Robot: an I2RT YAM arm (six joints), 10 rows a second.
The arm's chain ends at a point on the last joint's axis. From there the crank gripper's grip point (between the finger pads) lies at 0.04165 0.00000 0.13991 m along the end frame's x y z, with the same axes.
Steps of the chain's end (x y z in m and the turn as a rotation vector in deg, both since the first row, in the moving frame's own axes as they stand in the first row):
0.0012 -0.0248 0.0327 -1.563 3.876 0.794
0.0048 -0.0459 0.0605 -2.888 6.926 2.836
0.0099 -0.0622 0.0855 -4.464 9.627 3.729
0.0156 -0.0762 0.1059 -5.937 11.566 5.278
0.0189 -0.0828 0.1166 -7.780 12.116 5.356
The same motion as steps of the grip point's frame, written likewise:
0.0105 -0.0204 0.0295 -1.563 3.876 0.794
0.0211 -0.0365 0.0542 -2.888 6.926 2.836
0.0322 -0.0482 0.0760 -4.464 9.627 3.729
0.0419 -0.0572 0.0938 -5.937 11.566 5.278
0.0461 -0.0594 0.1032 -7.780 12.116 5.356

